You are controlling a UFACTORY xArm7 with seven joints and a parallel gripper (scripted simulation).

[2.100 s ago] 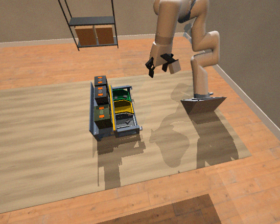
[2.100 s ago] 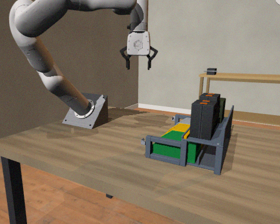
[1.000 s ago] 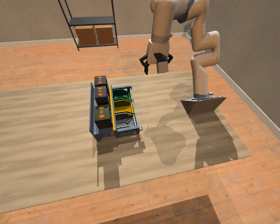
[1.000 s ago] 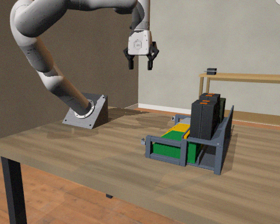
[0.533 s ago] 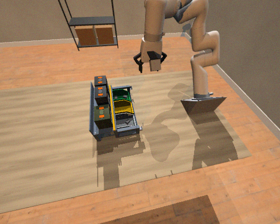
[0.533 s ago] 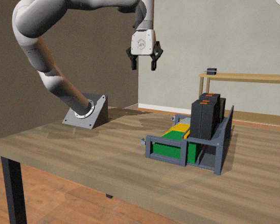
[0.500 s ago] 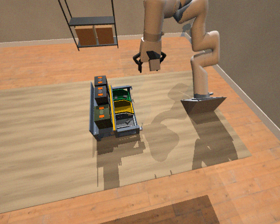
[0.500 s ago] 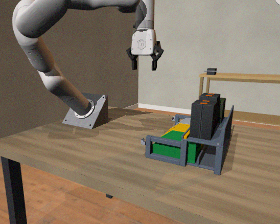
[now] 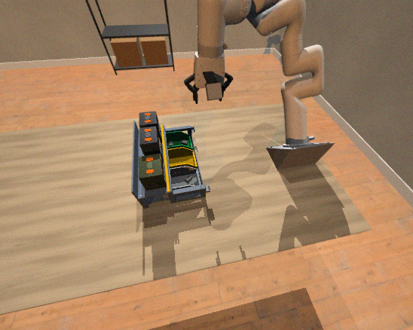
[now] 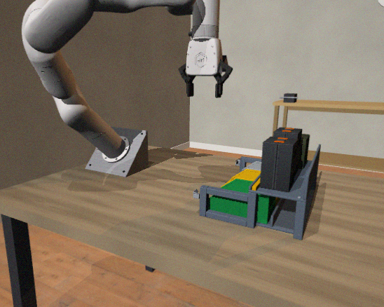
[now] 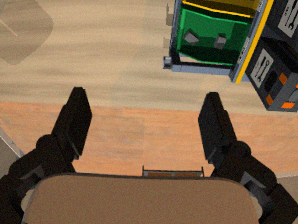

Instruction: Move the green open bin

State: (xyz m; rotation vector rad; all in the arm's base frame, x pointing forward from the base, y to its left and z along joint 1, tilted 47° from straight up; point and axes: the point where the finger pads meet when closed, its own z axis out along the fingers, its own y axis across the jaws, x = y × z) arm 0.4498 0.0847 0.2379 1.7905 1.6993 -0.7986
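The green open bin lies 290 mm below my hand, 150 mm ahead of it and 60 mm to the right of it. From my hand the other things lie so: yellow bin: 290 mm below, 150 mm ahead, 50 mm to the left; then grey bin: 290 mm below, 160 mm to the left, 160 mm ahead.
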